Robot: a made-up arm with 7 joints.
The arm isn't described. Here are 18 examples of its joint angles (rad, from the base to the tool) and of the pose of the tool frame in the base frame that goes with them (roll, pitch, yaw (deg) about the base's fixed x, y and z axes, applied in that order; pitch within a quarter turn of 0, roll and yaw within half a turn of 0; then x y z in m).
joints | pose
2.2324 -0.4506 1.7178 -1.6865 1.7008 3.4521 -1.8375 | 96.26 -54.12 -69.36 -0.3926 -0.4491 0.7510
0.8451 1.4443 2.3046 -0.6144 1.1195 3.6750 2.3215 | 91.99 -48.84 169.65 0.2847 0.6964 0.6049
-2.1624 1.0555 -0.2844 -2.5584 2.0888 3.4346 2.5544 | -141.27 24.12 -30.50 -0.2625 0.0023 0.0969
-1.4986 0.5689 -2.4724 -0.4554 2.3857 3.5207 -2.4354 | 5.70 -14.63 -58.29 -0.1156 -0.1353 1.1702
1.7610 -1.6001 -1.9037 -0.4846 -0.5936 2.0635 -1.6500 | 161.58 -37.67 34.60 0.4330 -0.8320 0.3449
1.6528 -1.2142 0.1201 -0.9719 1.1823 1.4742 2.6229 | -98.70 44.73 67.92 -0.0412 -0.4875 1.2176
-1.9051 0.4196 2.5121 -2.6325 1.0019 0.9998 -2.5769 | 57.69 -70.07 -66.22 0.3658 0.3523 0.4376
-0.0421 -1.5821 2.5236 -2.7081 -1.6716 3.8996 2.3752 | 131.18 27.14 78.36 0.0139 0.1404 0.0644
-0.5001 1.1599 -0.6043 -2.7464 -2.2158 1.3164 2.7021 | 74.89 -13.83 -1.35 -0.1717 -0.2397 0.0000
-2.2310 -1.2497 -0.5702 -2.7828 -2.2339 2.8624 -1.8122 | -86.80 69.00 118.36 -0.2364 -0.1478 0.6931
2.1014 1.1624 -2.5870 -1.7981 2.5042 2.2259 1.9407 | -14.64 56.14 33.34 0.3124 0.1210 1.0844
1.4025 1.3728 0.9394 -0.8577 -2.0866 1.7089 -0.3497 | 123.21 31.54 138.75 -0.2936 0.8781 0.2852
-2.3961 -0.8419 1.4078 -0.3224 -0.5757 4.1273 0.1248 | 82.22 40.26 151.89 0.4641 0.2949 0.8778
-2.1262 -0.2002 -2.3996 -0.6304 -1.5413 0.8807 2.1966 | -126.57 -17.45 -98.93 0.0933 0.5349 1.1723
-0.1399 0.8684 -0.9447 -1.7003 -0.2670 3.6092 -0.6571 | 106.89 -0.67 35.37 0.5208 -0.5229 0.4532
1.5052 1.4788 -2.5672 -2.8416 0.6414 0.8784 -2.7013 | -169.39 -28.94 69.14 0.2072 -0.2712 0.6585
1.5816 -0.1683 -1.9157 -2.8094 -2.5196 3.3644 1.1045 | 177.01 -17.04 62.72 0.2841 0.0005 0.3086
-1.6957 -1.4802 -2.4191 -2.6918 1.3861 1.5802 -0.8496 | 1.57 40.53 -170.71 -0.3395 -0.1208 0.0439
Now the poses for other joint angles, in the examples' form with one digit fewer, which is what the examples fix.
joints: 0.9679 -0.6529 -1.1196 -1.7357 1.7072 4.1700 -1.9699
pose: -165.8 -59.5 -72.2 0.353 -0.339 0.792
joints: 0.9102 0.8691 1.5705 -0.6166 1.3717 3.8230 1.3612
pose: 91.3 43.1 163.3 0.162 0.630 0.800
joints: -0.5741 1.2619 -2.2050 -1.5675 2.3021 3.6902 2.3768
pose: 37.5 31.7 -118.9 -0.040 -0.431 0.897
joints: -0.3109 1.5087 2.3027 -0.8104 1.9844 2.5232 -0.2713
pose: 40.6 16.9 50.5 0.809 0.193 0.727
